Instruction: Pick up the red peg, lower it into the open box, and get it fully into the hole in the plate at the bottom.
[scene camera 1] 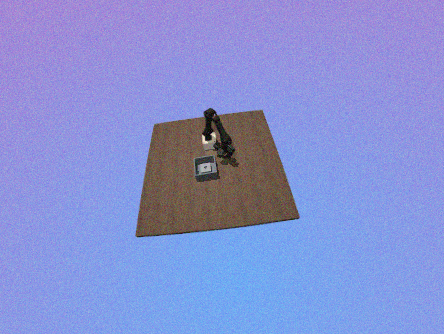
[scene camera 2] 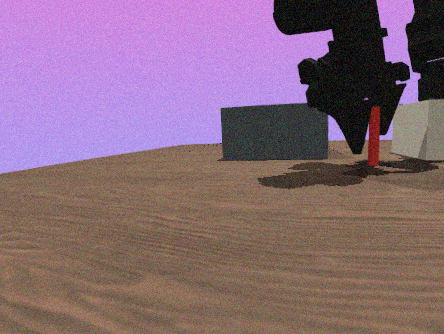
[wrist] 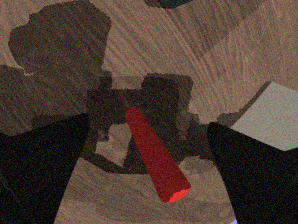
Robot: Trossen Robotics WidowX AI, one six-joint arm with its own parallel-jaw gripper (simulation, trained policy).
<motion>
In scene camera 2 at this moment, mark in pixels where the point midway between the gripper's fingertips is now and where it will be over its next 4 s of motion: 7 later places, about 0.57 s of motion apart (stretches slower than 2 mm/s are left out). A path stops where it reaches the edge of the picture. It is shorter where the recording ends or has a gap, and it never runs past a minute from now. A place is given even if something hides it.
The gripper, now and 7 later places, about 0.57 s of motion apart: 371, 143; 376, 157; 347, 125; 308, 87; 283, 89; 272, 113; 266, 125; 261, 121
</motion>
